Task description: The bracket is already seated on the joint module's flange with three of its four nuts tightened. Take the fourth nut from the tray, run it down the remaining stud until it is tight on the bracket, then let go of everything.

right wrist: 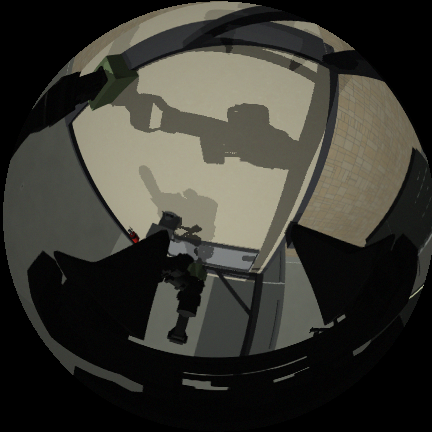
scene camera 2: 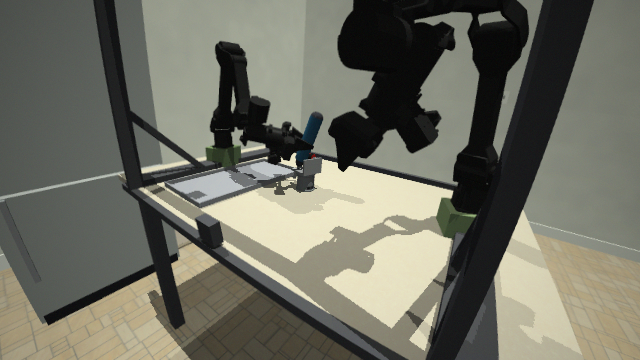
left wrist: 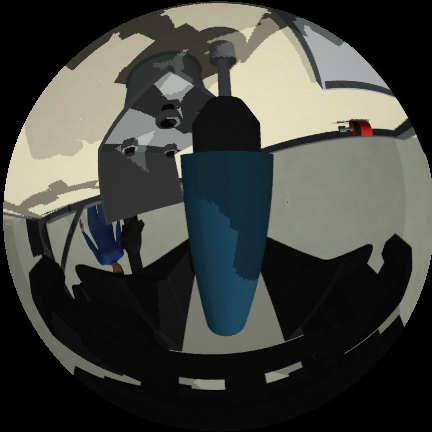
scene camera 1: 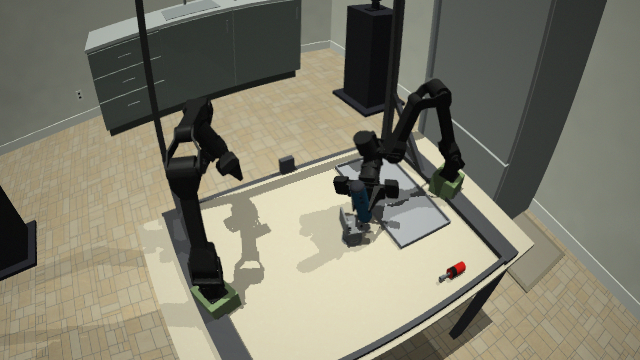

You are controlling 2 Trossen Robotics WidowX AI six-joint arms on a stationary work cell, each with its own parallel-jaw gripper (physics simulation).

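Pixels of known places: left gripper, fingertip midpoint: [scene camera 2: 312,145] [left wrist: 224,240] [scene camera 1: 360,211]; right gripper, fingertip midpoint: [right wrist: 231,233] [scene camera 2: 354,158] [left wrist: 66,283] [scene camera 1: 237,173]; left arm's base, link origin: [right wrist: 193,277] [scene camera 2: 223,146] [scene camera 1: 449,174]; right arm's base, link origin: [right wrist: 96,82] [scene camera 2: 466,207] [scene camera 1: 213,291].
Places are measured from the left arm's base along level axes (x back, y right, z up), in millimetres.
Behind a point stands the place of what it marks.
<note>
My left gripper [scene camera 1: 363,200] @[x -415, y 95, z 69 mm] [scene camera 2: 303,146] @[x -415, y 95, z 69 mm] [left wrist: 224,240] @[x -415, y 95, z 69 mm] is shut on the blue handle of a nut driver [scene camera 1: 359,197] @[x -437, y 91, z 141 mm] [scene camera 2: 311,131] @[x -418, y 126, z 117 mm] [left wrist: 225,200] @[x -369, y 113, z 39 mm], held tilted. Its grey socket [left wrist: 222,52] appears right of the joint module [scene camera 1: 352,239] @[x -427, y 102, z -46 mm] [scene camera 2: 305,183] @[x -413, y 147, z -46 mm] [left wrist: 165,67] in the left wrist view. The grey bracket [scene camera 1: 344,220] @[x -442, y 128, z 31 mm] [scene camera 2: 312,166] @[x -432, y 142, z 12 mm] [left wrist: 140,185] @[x -426, y 141, z 17 mm] is on the module, with several nuts [left wrist: 168,118] @[x -376, y 125, z 1 mm] showing on it. Whether the socket holds the fourth nut or touches a stud is hidden. My right gripper [scene camera 2: 378,156] [right wrist: 231,233] @[x -584, y 412, z 123 mm] is open and empty, high above the table.
The tray [scene camera 1: 425,235] @[x -247, y -59, z -66 mm] [scene camera 2: 201,204] @[x -196, y 363, z -65 mm] [left wrist: 350,85] lies beside the module, partly under the left arm. A red-handled tool [scene camera 1: 456,270] @[x -321, y -227, z -42 mm] [left wrist: 361,128] @[x -306, y -207, z -51 mm] [right wrist: 134,237] @[x -313, y -203, z -50 mm] lies near a table edge. A dark block [scene camera 1: 286,164] @[x -331, y 473, z -33 mm] [scene camera 2: 209,231] @[x -339, y 501, z -31 mm] stands at another edge. Frame posts [scene camera 2: 112,75] @[x 75, y 348, z 252 mm] rise from the table.
</note>
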